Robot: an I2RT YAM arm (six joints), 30 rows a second.
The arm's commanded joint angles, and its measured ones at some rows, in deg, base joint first. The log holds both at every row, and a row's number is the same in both.
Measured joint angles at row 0: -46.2 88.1 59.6 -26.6 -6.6 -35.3
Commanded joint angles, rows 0 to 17: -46.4 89.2 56.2 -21.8 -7.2 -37.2; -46.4 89.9 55.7 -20.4 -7.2 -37.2; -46.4 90.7 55.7 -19.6 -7.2 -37.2; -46.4 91.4 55.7 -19.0 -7.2 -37.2; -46.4 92.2 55.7 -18.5 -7.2 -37.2; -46.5 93.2 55.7 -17.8 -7.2 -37.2; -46.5 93.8 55.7 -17.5 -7.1 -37.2; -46.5 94.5 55.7 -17.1 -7.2 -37.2; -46.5 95.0 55.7 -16.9 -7.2 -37.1; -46.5 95.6 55.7 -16.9 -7.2 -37.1; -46.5 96.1 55.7 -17.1 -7.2 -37.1; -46.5 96.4 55.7 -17.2 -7.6 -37.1; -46.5 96.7 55.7 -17.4 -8.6 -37.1; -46.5 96.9 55.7 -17.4 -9.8 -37.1; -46.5 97.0 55.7 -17.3 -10.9 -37.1; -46.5 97.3 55.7 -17.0 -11.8 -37.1; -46.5 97.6 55.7 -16.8 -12.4 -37.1; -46.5 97.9 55.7 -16.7 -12.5 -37.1
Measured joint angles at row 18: -46.2 96.3 56.4 -17.2 -9.0 -36.4
